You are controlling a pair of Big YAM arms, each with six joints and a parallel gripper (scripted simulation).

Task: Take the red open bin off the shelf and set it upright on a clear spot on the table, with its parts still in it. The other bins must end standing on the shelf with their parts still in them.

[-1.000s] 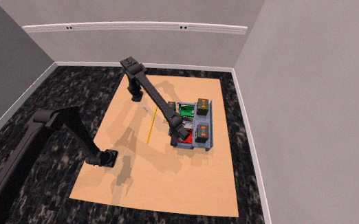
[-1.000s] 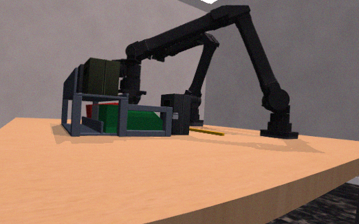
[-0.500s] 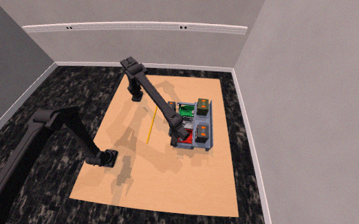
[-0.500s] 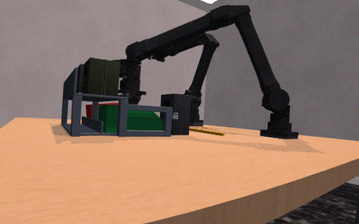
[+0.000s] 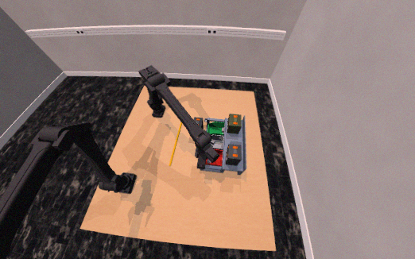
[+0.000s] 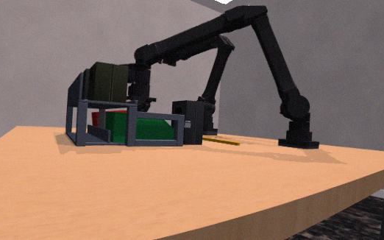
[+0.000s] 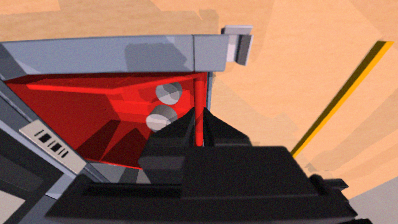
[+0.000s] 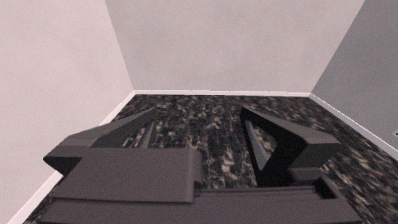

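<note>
The grey bin lies 80 mm ahead of my left hand, 120 mm to the left of it and 10 mm below it. The rest, counted from my left hand: black box: 80 mm behind, 220 mm to the left, 10 mm above; then grey shelf: 100 mm ahead, 120 mm to the left, 10 mm above; then green bin: 70 mm ahead, 230 mm to the left, 10 mm below.
</note>
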